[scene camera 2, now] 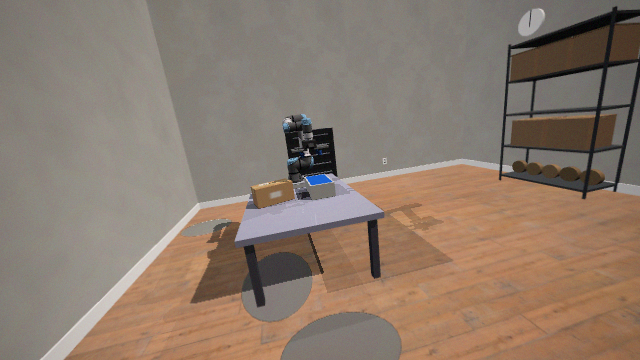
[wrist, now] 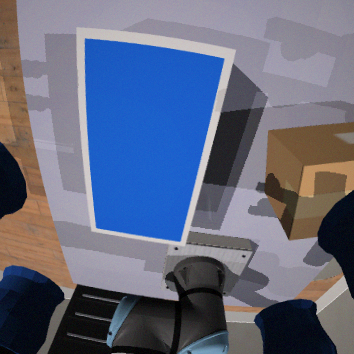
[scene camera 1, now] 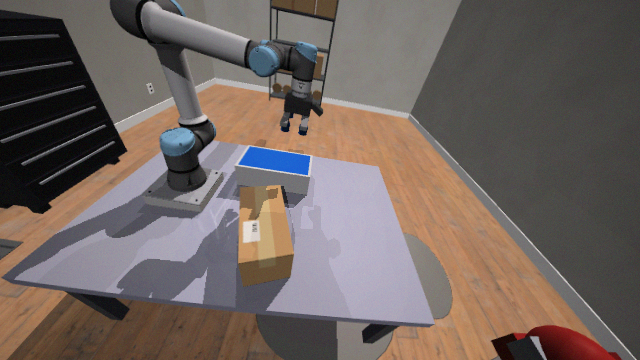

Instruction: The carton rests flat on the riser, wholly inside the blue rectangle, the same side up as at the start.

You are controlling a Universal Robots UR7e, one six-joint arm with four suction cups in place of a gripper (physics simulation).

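Frame: origin at the arm's base, x left, y back, z up, level; metres.
Where they show: hand, its tool point: point(scene camera 2: 310, 155) point(wrist: 166, 269) point(scene camera 1: 295, 124); arm's base, origin of its link: point(scene camera 2: 295, 180) point(wrist: 198, 272) point(scene camera 1: 188, 179).
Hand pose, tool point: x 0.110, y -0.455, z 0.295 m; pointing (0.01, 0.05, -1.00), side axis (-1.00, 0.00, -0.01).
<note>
Each offset is from my tool point to the top centre of the thing. Level surfaces: height alone.
The brown carton {dx -0.348, dy +0.058, dz -0.194 m} point(scene camera 1: 265, 225) point(scene camera 2: 272, 195) point(wrist: 287, 150) lies on the table, with tape and a white label on its upper face. The pale grey riser {dx +0.054, dy +0.081, dz -0.230 m} point(scene camera 1: 272, 179) point(scene camera 2: 324, 191) point(wrist: 150, 39) stands beside it, a gap between them in the wrist view. The blue rectangle {dx +0.054, dy +0.081, dz -0.230 m} point(scene camera 1: 276, 161) point(scene camera 2: 319, 180) point(wrist: 150, 135) on the riser's top is bare. My gripper point(scene camera 1: 294, 130) point(scene camera 2: 312, 153) is open, its four cups in the air with nothing on them, higher than the riser and apart from the carton. In the wrist view the carton's right part is cut off and partly hidden by a cup.
The arm's base plate point(scene camera 1: 210, 187) point(wrist: 235, 244) is bolted to the table {dz -0.351 m} point(scene camera 1: 360, 240) point(scene camera 2: 320, 217), close to the riser. A black drawer cabinet point(scene camera 1: 45, 100) stands behind the base. A shelf rack point(scene camera 2: 604, 85) stands on the floor, away from the table.
</note>
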